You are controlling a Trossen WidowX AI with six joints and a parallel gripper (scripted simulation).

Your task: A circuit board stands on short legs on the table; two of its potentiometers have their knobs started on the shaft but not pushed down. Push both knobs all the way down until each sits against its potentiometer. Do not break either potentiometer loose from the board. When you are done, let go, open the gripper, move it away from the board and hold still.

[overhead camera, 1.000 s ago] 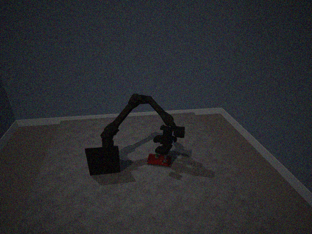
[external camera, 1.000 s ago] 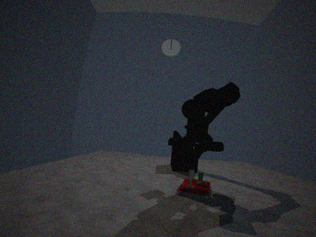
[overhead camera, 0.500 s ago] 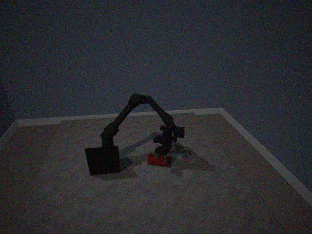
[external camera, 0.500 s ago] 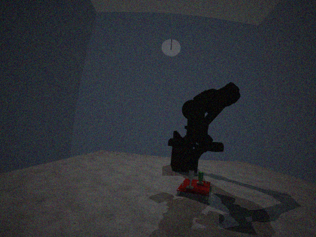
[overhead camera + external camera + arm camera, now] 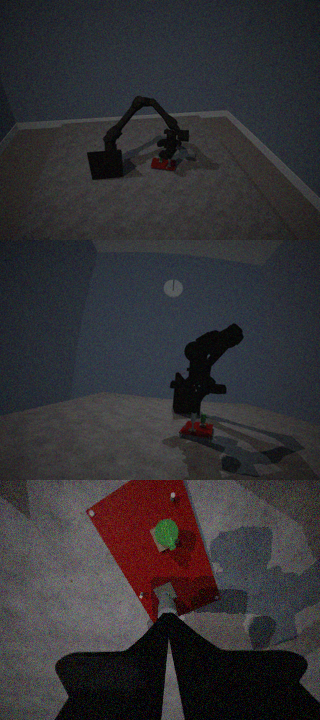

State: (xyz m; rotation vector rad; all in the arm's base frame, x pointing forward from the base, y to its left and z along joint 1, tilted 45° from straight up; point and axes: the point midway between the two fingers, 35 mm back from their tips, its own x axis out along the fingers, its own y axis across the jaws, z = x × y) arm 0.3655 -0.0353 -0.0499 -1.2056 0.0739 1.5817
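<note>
The grey knob is 1 cm below my gripper tip. Round my gripper tip: green knob 4 cm behind, 5 cm to the left, 3 cm below.
</note>
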